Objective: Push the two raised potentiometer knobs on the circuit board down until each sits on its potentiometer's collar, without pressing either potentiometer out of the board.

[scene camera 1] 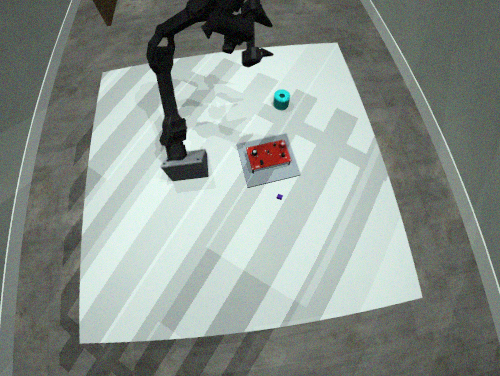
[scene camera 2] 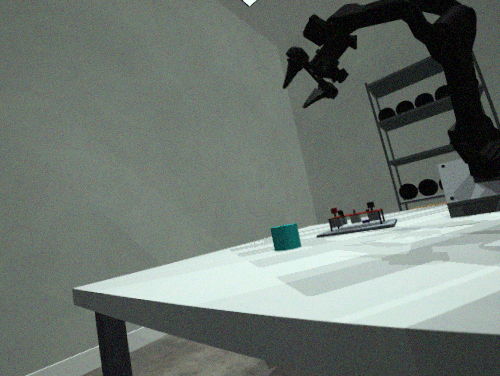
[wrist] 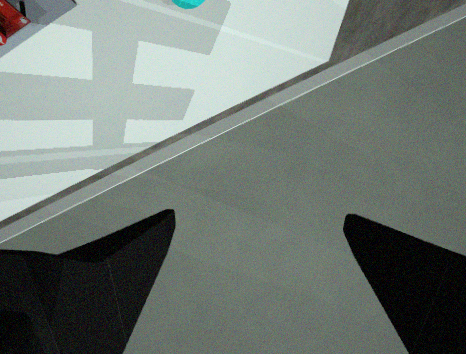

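Where they show: gripper, between the fingertips: (scene camera 1: 272, 40) (scene camera 2: 293, 98) (wrist: 259, 219); arm's base, origin of its link: (scene camera 1: 177, 157) (scene camera 2: 489, 171).
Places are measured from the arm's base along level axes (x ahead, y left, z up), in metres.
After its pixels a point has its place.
Observation:
The red circuit board (scene camera 1: 272, 161) @(x 0.365, y -0.007, z -0.044 m) (scene camera 2: 357, 214) @(x 0.326, y 0.070, z -0.046 m) (wrist: 9, 21) @(x 0.411, y 0.070, z -0.044 m) stands on short legs over a grey base plate (scene camera 1: 272, 177) @(x 0.365, y -0.058, z -0.086 m) (scene camera 2: 381, 226) @(x 0.252, y 0.105, z -0.087 m) (wrist: 54, 14) @(x 0.439, y 0.112, z -0.086 m). In scene camera 2, a black knob (scene camera 2: 370, 204) @(x 0.293, y 0.033, z -0.023 m) and a red knob (scene camera 2: 334, 210) @(x 0.401, y 0.063, z -0.021 m) stand above the board near opposite ends. In scene camera 1 they show as small spots, and their gaps to the collars are too small to tell. My gripper (scene camera 1: 272, 39) @(x 0.357, y 0.231, z 0.318 m) (scene camera 2: 294, 98) @(x 0.357, y 0.231, z 0.318 m) (wrist: 259, 219) @(x 0.357, y 0.231, z 0.318 m) is open and empty. It hangs high above the table's far side, well away from the board, its fingers tilted outward.
A teal cylinder (scene camera 1: 281, 101) @(x 0.421, y 0.277, z -0.035 m) (scene camera 2: 286, 237) @(x 0.403, y 0.335, z -0.063 m) (wrist: 188, 3) @(x 0.452, y 0.301, z -0.034 m) with a hole in its top stands behind the board on the white table (scene camera 1: 150, 270) @(x -0.105, y -0.414, z -0.093 m) (scene camera 2: 200, 295) @(x 0.301, y 0.654, z -0.094 m). A small purple cube (scene camera 1: 279, 196) @(x 0.388, y -0.140, z -0.079 m) lies in front of the base plate. A shelf rack (scene camera 2: 407, 77) stands in the background.

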